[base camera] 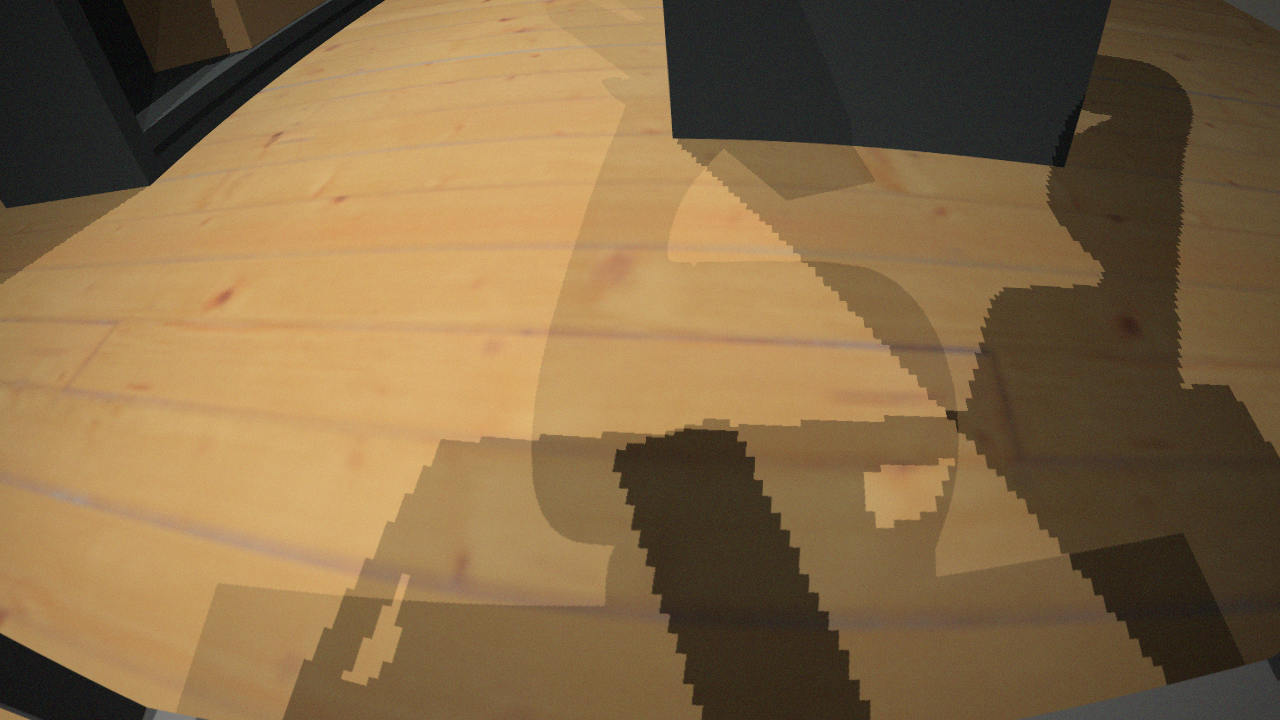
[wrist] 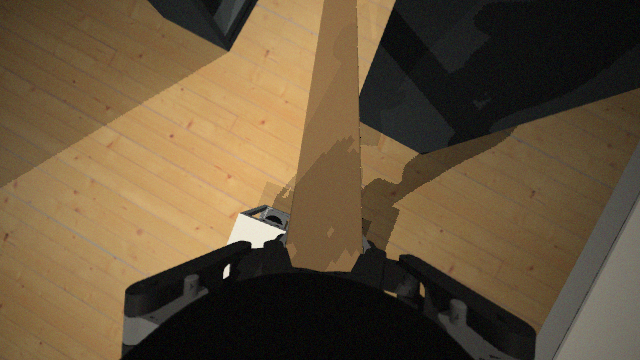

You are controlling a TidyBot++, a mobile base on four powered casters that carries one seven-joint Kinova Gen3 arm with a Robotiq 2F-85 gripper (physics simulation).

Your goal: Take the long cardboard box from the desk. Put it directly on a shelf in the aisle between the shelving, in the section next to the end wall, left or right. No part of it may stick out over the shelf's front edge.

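Places are measured from the arm's base along level axes (x ahead, y left, z up), in metres.
Pixels of known places: gripper, between the fingertips: (wrist: 325, 242).
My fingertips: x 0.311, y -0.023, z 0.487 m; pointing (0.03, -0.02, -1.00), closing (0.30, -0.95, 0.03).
Behind a point stands the place of what it marks.
The long cardboard box (wrist: 330, 150) {x 0.386, y 0.001, z 0.498 m} is held in my gripper (wrist: 325, 242) {x 0.311, y -0.023, z 0.487 m}, which is shut on its near end. In the wrist view the box runs from between the fingers to the top edge, high above the floor; its far end is out of view. A dark shelving unit (wrist: 400, 117) {x 0.748, y -0.206, z -0.148 m} stands to the right of the box, and its dark end panel (base camera: 877, 80) {x 0.746, y -0.220, z -0.316 m} shows at the top of the base camera view. Another shelving unit (base camera: 62, 107) {x 0.901, y 0.908, z -0.238 m} (wrist: 200, 22) {x 0.896, y 0.870, z -0.233 m} stands at the upper left. The box and gripper themselves do not show in the base camera view, where shadows fall on the floor.
A stretch of wooden floor (base camera: 402, 268) {x 0.577, y 0.247, z -0.397 m} (wrist: 175, 135) {x 0.315, y 0.916, z -0.397 m} lies between the two units. A cardboard box (base camera: 187, 31) {x 1.283, y 0.918, z -0.254 m} sits in the left unit. A white part of the base (wrist: 255, 230) {x 0.114, y 0.170, z -0.014 m} shows below left of the held box. A pale wall with a grey skirting (wrist: 585, 265) {x 0.454, y -1.438, z -0.359 m} runs along the right.
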